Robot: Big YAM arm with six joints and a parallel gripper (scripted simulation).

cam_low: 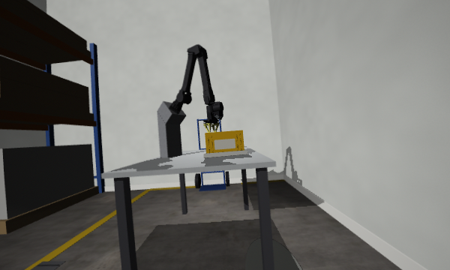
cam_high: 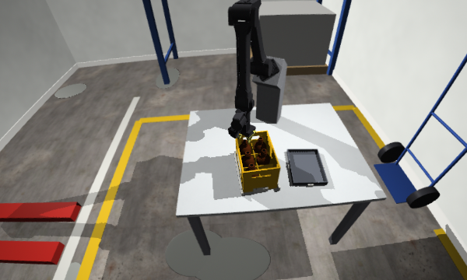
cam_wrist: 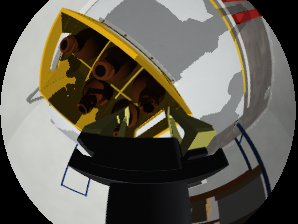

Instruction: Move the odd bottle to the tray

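Right now the brown bottle is 90 mm to the left of my hand, 90 mm below it and 30 mm ahead of it. From my hand the other things lie so: dark tray (280 mm to the left, 220 mm ahead, 160 mm below); then crate (100 mm ahead, 90 mm below, 20 mm to the left).
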